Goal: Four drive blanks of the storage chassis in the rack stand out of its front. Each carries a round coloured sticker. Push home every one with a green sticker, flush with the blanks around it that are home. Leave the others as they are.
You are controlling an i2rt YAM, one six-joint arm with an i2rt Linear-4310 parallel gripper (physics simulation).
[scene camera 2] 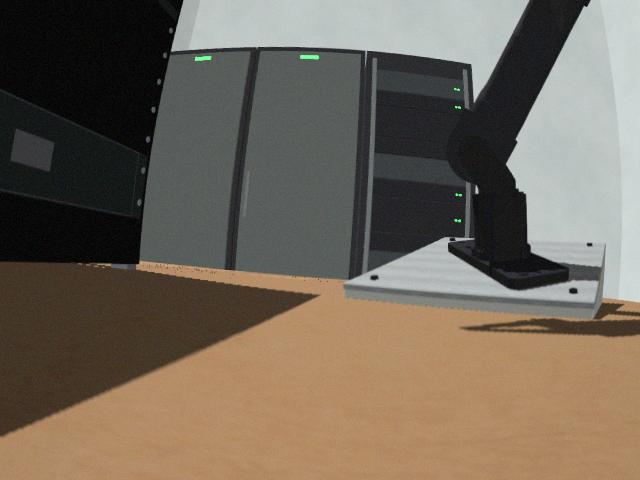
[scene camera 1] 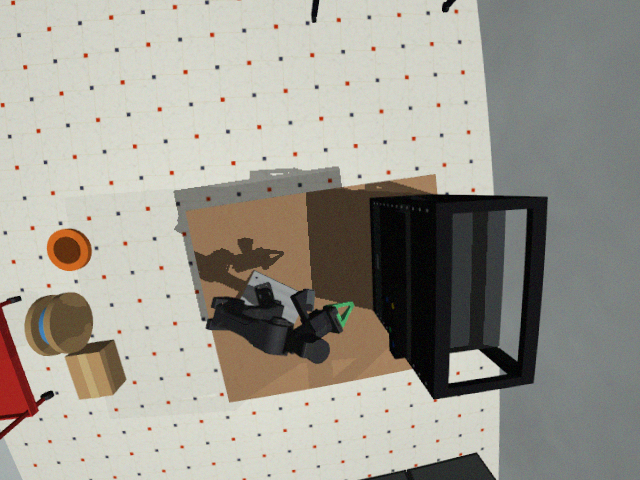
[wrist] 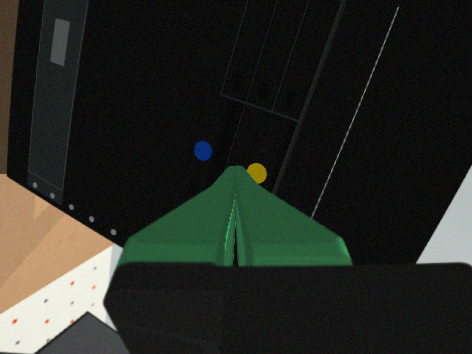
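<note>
The black rack (scene camera 1: 537, 289) (scene camera 2: 139, 124) stands right of the arm in scene camera 1. Its storage chassis (wrist: 322, 60) shows dark in the wrist view. A blue sticker (scene camera 1: 387, 299) (wrist: 203, 150) and a yellow sticker (scene camera 1: 392, 305) (wrist: 256, 173) sit near each other. Lower in scene camera 1 are a green sticker (scene camera 1: 389, 329) and another blue sticker (scene camera 1: 393, 345); both are hidden behind the fingers in the wrist view. My gripper (scene camera 1: 352, 304) (wrist: 235, 177) is shut and empty, its green fingertips together, apart from the chassis front. How far the blanks stand out is too dark to tell.
The arm's metal base plate (scene camera 1: 284, 295) (scene camera 2: 413, 289) stands on the brown mat (scene camera 1: 258, 379) (scene camera 2: 330, 403). A cardboard box (scene camera 1: 92, 373), a cable spool (scene camera 1: 72, 322) and an orange ring (scene camera 1: 53, 249) lie far left. Grey cabinets (scene camera 2: 305, 155) stand behind in scene camera 2.
</note>
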